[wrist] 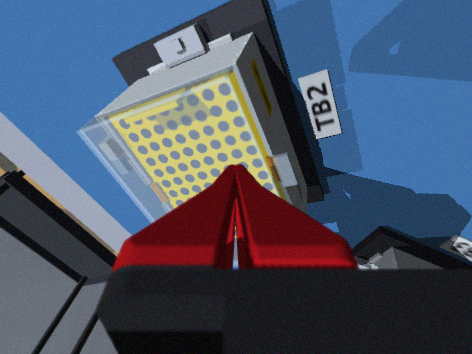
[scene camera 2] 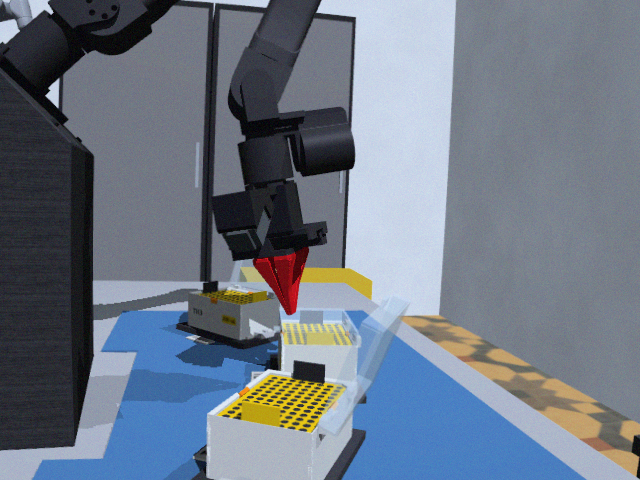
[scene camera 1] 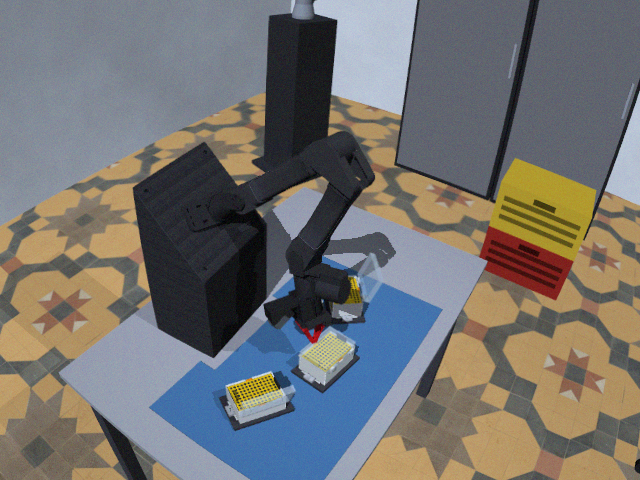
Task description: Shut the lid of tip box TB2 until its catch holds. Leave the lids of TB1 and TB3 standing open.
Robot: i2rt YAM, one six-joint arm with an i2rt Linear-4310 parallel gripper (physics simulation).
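Frame: origin at the arm's base, x ahead, y left, z up, level; centimetres.
Where they show: gripper, fingertip midpoint: (wrist: pixel 235 176) (scene camera 2: pixel 291 313) (scene camera 1: pixel 314 342); arm's base, origin of the base link: (scene camera 2: pixel 14 78) (scene camera 1: pixel 216 210).
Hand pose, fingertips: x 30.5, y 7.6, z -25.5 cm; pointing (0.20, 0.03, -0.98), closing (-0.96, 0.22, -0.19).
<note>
Things, the pixels of their top centre, and the offset from my fingertips. "pt": a spot on its surface instead. Level surfaces: height alone.
- Tip box TB2, middle of its top: (wrist: pixel 221 199) (scene camera 2: pixel 306 318) (scene camera 1: pixel 324 344) dy +2.3, dx +1.5, dz -0.9 cm
- clear tab, middle of its top: (wrist: pixel 285 171) dy +1.7, dx -1.9, dz -2.3 cm
- TB3, middle of its top: (scene camera 2: pixel 228 292) (scene camera 1: pixel 341 288) dy +20.9, dx -12.6, dz -2.1 cm
- blue mat, its level: dz -8.7 cm
- white TB2 label, surface spot: (wrist: pixel 320 104) pt dy +1.1, dx -3.9, dz -8.5 cm
Tip box TB2 (scene camera 1: pixel 315 373) (scene camera 2: pixel 317 357) (wrist: pixel 150 95) stands in the middle of the row. Its clear lid lies down over the yellow rack; whether the catch holds I cannot tell. A clear tab (wrist: pixel 286 170) shows at its label-side edge, beside an orange mark. My gripper (scene camera 1: pixel 313 341) (scene camera 2: pixel 291 313) (wrist: pixel 235 176) is shut and empty, its red tips pointing down close to TB2's rear label-side edge; contact is unclear. TB1 (scene camera 1: pixel 255 403) (scene camera 2: pixel 258 446) has its lid (scene camera 1: pixel 289 392) (scene camera 2: pixel 379 335) open. TB3 (scene camera 1: pixel 347 310) (scene camera 2: pixel 227 316) has its lid (scene camera 1: pixel 369 279) open, partly hidden by the arm in scene camera 2.
The boxes stand on dark bases on a blue mat (scene camera 1: pixel 398 320) (scene camera 2: pixel 439 413). The white TB2 label (wrist: pixel 320 104) lies beside its base. The dark arm pedestal (scene camera 1: pixel 206 289) (scene camera 2: pixel 38 310) stands at the table's other side. A yellow and red case stack (scene camera 1: pixel 537 227) stands beyond the table.
</note>
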